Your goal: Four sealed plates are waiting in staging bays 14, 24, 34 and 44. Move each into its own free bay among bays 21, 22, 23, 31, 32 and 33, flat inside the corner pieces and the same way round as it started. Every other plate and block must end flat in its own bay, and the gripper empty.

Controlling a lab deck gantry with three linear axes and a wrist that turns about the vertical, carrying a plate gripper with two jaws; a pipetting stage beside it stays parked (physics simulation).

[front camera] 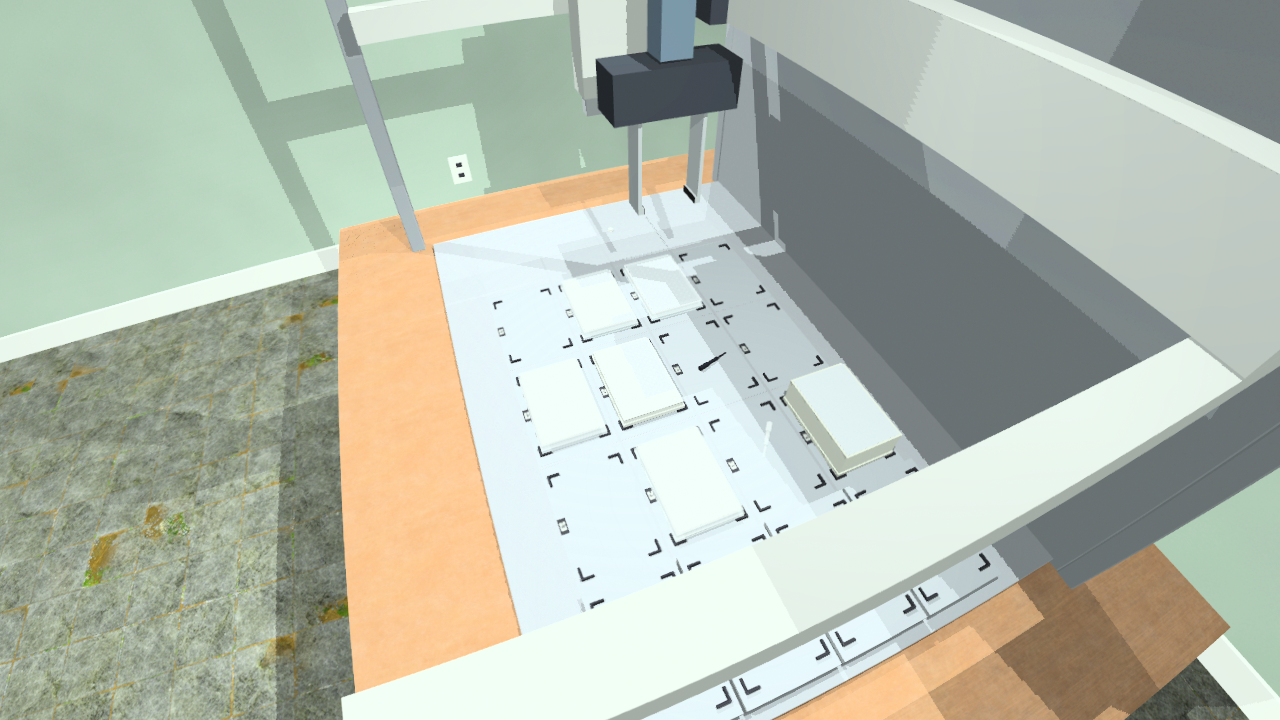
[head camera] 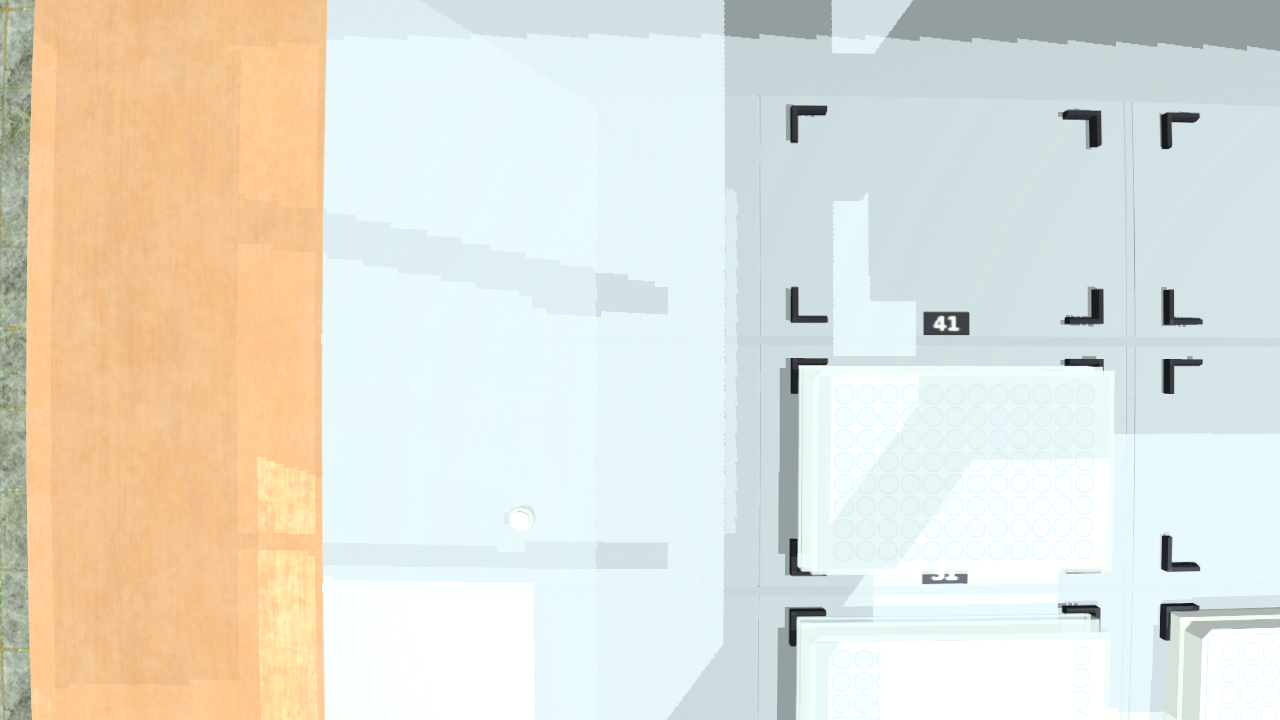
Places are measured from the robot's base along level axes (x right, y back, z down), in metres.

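Pixels of known places: gripper, fingertip midpoint: (front camera: 664, 202); robot's base at its link origin: (front camera: 495, 304).
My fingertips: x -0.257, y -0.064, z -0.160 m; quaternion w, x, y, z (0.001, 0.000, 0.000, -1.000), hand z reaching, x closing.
Ahead of a thing's pixels: the offset from my fingertips to its middle.
The gripper (front camera: 665, 205) hangs over the far end of the deck, past the bays, its jaws wide apart with nothing between them; the jaws do not show in the head view. A pale plate {dz +0.153, dx +0.000, dy +0.000 m} (front camera: 662, 286) (head camera: 953, 470) lies in bay 31. Another plate {dz +0.153, dx +0.107, dy +0.000 m} (front camera: 600, 304) (head camera: 953, 676) lies in bay 21, one {dz +0.153, dx +0.107, dy -0.164 m} (front camera: 638, 380) (head camera: 1239, 676) in bay 22, and one {dz +0.153, dx +0.107, dy -0.328 m} (front camera: 689, 483) in bay 23. All look flat, long sides parallel. The visible parts of the staging bays, past the front beam (front camera: 716, 608), show corner pieces and no plates; the beam hides the rest.
Another plate {dz +0.153, dx +0.214, dy -0.164 m} (front camera: 563, 402) lies in bay 12. A tall block {dz +0.139, dx -0.107, dy -0.328 m} (front camera: 844, 413) stands in bay 43. A black tool {dz +0.157, dx -0.006, dy -0.170 m} (front camera: 712, 361) lies in bay 32 and a white tool {dz +0.157, dx -0.010, dy -0.313 m} (front camera: 768, 437) in bay 33. A small white round piece {dz +0.158, dx +0.022, dy +0.181 m} (head camera: 520, 517) is left of the bays.
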